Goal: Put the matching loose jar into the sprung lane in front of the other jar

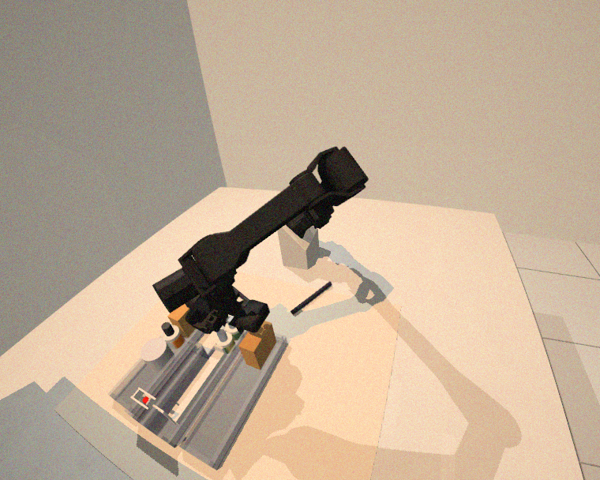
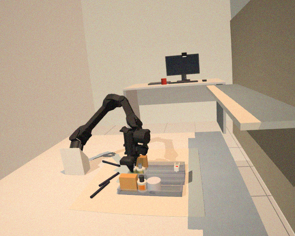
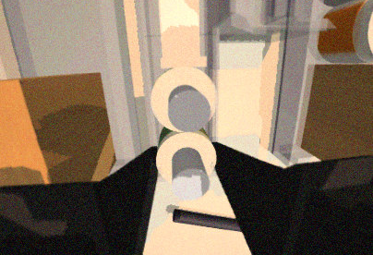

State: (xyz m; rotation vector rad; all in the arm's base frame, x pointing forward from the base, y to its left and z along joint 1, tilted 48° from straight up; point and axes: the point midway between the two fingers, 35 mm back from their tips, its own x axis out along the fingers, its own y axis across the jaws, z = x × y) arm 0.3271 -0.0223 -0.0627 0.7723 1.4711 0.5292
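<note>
Now: gripper tip 140 mm short of the cream pusher bar, 50 mm to the left of it and 20 mm below it. Round my gripper tip: red dot: 210 mm ahead, 70 mm to the right, 40 mm above; grey cylinder: 110 mm ahead, 140 mm to the right.
</note>
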